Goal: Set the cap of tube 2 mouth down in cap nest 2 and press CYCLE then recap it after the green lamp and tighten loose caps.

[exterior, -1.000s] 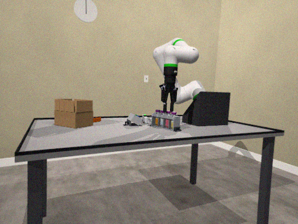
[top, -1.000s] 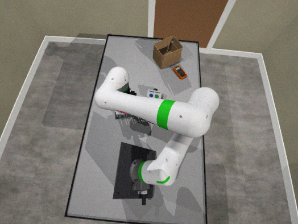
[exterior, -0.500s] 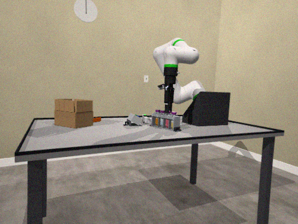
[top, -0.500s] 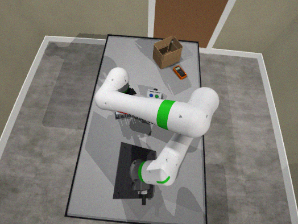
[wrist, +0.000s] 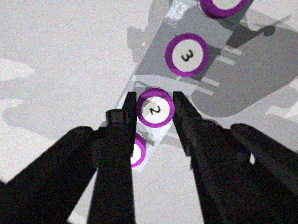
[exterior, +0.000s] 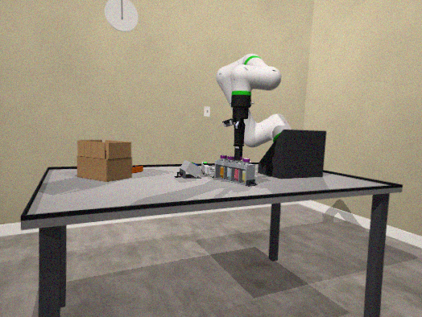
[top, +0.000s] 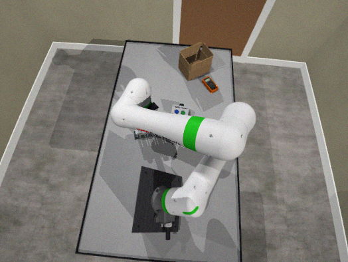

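Right now the purple cap marked 2 is 3 cm below my hand. Also, from my hand: cap 1: 1 cm behind, 5 cm to the left, 3 cm below; then cap 3: 1 cm ahead, 5 cm to the right, 3 cm below; then cap 4: 2 cm ahead, 10 cm to the right, 3 cm below.
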